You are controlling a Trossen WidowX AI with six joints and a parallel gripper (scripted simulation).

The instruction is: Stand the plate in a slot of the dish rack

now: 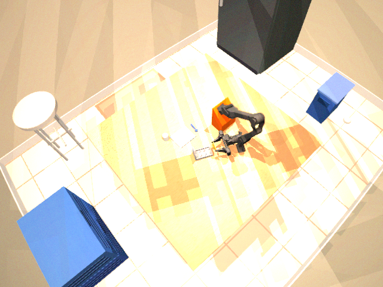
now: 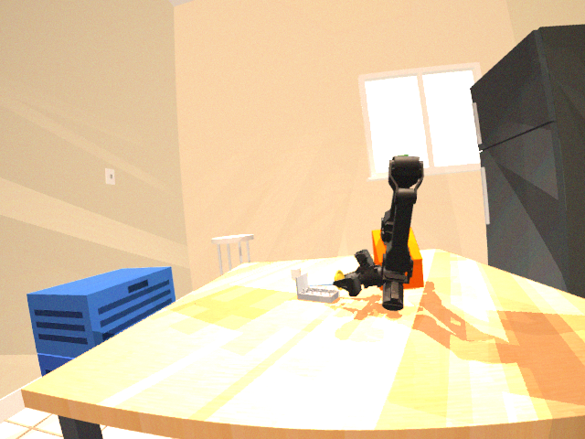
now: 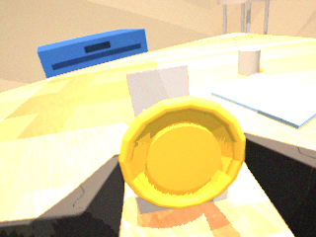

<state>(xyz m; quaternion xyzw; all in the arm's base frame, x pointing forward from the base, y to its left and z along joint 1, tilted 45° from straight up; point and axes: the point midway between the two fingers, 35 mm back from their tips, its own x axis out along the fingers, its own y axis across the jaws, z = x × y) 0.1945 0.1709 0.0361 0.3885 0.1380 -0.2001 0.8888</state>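
Right now my gripper tip is 7 cm short of the grey dish rack, 4 cm to the left of it and 4 cm above it. Round my gripper tip: small white cup 32 cm to the right, 18 cm ahead, 4 cm below; then blue spoon 23 cm to the right, 6 cm below, 4 cm behind; then yellow plate 1 cm behind.
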